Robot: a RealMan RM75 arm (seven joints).
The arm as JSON. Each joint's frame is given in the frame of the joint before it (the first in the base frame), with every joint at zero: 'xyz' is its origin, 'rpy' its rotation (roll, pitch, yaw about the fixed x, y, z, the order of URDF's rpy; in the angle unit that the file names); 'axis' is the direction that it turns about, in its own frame. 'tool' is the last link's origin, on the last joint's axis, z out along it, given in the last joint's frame.
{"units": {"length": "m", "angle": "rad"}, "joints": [
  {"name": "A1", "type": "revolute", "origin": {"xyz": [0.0, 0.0, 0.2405], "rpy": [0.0, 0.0, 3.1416]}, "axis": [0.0, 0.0, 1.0]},
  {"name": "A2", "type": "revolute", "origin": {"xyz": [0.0, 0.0, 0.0], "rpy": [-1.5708, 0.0, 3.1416]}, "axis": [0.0, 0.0, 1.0]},
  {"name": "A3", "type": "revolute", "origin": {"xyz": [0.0, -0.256, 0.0], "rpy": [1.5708, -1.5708, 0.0]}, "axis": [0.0, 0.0, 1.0]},
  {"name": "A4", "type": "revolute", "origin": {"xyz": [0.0, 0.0, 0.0], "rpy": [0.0, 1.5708, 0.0]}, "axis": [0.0, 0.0, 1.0]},
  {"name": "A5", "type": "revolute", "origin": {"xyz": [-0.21, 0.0, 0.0], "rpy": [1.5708, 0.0, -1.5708]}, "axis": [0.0, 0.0, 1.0]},
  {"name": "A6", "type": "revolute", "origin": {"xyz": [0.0, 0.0, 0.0], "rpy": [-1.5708, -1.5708, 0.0]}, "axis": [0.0, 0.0, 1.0]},
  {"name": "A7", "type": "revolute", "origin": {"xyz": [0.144, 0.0, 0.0], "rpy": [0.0, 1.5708, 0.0]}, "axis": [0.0, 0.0, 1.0]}
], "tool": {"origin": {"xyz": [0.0, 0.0, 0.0], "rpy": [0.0, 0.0, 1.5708]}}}
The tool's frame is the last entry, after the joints.
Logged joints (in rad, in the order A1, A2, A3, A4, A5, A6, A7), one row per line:
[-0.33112, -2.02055, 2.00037, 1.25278, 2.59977, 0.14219, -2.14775]
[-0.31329, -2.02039, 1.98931, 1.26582, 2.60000, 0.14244, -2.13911]
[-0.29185, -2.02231, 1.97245, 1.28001, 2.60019, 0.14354, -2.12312]
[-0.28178, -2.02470, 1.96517, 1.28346, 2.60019, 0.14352, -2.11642]
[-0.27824, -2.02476, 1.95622, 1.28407, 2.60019, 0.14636, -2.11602]
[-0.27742, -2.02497, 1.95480, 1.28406, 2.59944, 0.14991, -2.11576]
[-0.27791, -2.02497, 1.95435, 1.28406, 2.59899, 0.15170, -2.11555]
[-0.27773, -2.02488, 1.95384, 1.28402, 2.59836, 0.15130, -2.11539]
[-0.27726, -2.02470, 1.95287, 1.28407, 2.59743, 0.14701, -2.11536]
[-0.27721, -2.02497, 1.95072, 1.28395, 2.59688, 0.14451, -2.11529]
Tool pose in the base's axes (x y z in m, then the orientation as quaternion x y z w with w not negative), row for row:
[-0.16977, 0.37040, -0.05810, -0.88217, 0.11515, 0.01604, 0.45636]
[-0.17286, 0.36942, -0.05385, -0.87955, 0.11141, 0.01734, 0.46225]
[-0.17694, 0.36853, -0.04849, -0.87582, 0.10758, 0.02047, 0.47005]
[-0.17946, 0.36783, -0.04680, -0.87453, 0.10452, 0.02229, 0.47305]
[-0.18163, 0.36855, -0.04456, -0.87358, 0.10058, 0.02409, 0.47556]
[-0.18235, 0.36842, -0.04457, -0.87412, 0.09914, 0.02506, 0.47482]
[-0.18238, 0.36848, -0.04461, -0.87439, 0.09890, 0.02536, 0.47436]
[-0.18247, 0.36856, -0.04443, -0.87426, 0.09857, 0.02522, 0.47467]
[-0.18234, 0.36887, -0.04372, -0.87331, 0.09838, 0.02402, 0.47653]
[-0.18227, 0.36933, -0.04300, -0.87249, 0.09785, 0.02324, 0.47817]
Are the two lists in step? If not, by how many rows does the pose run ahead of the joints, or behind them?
They are in step.
